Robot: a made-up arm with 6 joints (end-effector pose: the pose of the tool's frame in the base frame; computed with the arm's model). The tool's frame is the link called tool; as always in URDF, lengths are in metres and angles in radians. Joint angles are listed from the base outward.
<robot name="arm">
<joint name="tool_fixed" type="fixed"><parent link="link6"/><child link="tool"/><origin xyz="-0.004 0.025 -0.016"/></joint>
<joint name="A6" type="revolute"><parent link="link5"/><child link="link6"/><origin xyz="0.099 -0.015 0.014"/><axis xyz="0.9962 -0.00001 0.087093"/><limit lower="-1.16" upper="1.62" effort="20" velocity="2"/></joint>
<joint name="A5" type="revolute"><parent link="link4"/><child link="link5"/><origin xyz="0.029 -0.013 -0.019"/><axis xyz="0.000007 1 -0.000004"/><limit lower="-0.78" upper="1" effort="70" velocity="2"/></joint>
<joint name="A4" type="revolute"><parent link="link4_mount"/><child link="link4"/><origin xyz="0.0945 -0.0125 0.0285"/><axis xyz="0.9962 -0.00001 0.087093"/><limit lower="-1.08" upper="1.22" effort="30" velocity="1.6"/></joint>
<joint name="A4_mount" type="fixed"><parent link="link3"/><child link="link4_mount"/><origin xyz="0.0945 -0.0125 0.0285"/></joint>
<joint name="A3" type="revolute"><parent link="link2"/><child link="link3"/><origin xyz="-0.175 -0.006 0"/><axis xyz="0.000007 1 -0.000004"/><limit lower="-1.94" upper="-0.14" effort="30" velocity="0.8"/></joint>
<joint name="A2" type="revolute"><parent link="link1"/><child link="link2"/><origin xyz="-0.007 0.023 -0.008"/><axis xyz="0.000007 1 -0.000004"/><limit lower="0.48" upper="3.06" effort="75" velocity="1.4"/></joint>
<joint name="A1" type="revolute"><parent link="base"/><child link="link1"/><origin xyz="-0.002 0.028 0.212"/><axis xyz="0 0 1"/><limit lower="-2.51" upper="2.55" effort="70" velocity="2.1"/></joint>
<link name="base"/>
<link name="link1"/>
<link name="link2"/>
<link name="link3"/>
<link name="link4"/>
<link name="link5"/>
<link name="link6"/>
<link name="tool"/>
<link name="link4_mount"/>
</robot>
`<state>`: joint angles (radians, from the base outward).
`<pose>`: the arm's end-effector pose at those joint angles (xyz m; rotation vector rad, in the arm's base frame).
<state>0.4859 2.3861 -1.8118 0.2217 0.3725 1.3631</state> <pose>0.3605 0.2098 0.1824 1.2766 1.1215 -0.1846</pose>
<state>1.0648 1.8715 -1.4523 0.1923 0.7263 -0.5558</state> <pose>0.1403 0.2773 0.2235 -0.8945 0.8358 1.2554</pose>
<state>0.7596 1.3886 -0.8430 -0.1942 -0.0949 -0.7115</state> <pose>0.2021 0.1754 0.2445 -1.0215 0.0510 0.8379</pose>
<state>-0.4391 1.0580 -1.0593 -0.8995 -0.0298 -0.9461</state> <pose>0.1713 -0.1171 0.4184 -1.8242 0.3704 -0.4688</pose>
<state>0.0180 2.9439 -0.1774 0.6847 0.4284 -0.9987</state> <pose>-0.1214 0.0488 0.1430 0.3138 2.9908 0.5838</pose>
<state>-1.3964 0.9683 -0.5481 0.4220 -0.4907 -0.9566</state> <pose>0.0008 -0.1765 0.2746 -0.4578 0.4192 -1.6040</pose>
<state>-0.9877 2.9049 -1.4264 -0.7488 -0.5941 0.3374</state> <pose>0.1620 -0.1965 -0.0384 0.3247 0.8830 -0.4133</pose>
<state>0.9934 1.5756 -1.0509 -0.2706 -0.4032 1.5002</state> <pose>0.1662 0.2735 0.3298 1.0594 0.7915 0.9680</pose>
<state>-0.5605 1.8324 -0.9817 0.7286 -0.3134 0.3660</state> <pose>0.2411 -0.1390 0.1920 1.1268 0.1501 -0.9184</pose>
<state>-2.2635 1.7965 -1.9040 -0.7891 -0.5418 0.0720</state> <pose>-0.2035 -0.2224 0.4885 -1.0274 0.4815 -1.9343</pose>
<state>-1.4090 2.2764 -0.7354 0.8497 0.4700 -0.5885</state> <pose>0.0600 -0.0778 0.0412 1.6373 1.1846 -0.8356</pose>
